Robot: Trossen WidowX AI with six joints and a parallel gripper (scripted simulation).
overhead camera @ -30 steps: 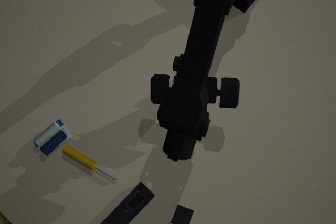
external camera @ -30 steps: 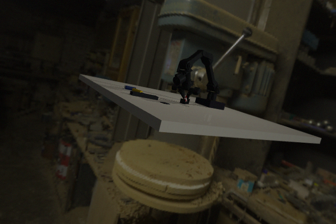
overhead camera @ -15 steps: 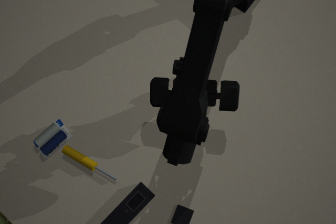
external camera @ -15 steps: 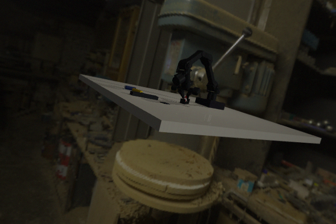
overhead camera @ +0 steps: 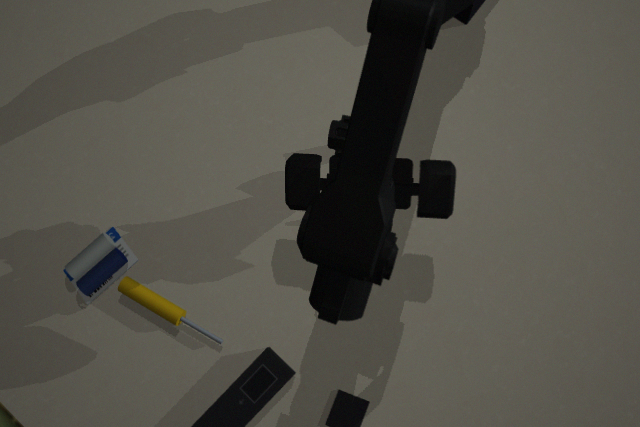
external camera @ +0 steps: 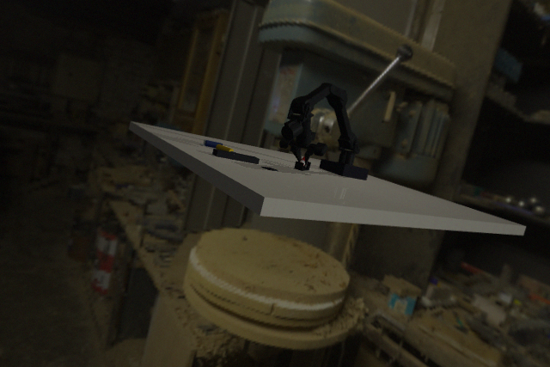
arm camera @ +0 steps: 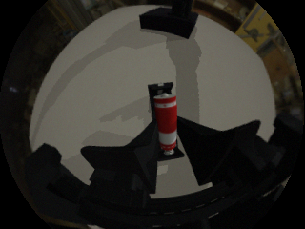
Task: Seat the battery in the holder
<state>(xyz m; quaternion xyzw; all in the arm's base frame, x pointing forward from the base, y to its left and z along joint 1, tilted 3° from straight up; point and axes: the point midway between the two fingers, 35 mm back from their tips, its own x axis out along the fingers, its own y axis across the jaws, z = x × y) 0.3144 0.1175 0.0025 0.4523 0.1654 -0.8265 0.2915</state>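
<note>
Now: the red-and-white battery 1 cm above my gripper tip. From my gripper tip the other things lie so: yellow-handled screwdriver 30 cm ahead, 5 cm to the right, 1 cm below; small black block 24 cm ahead, 18 cm to the left, 2 cm below; long black slab 33 cm ahead, 8 cm to the left, 1 cm below.
</note>
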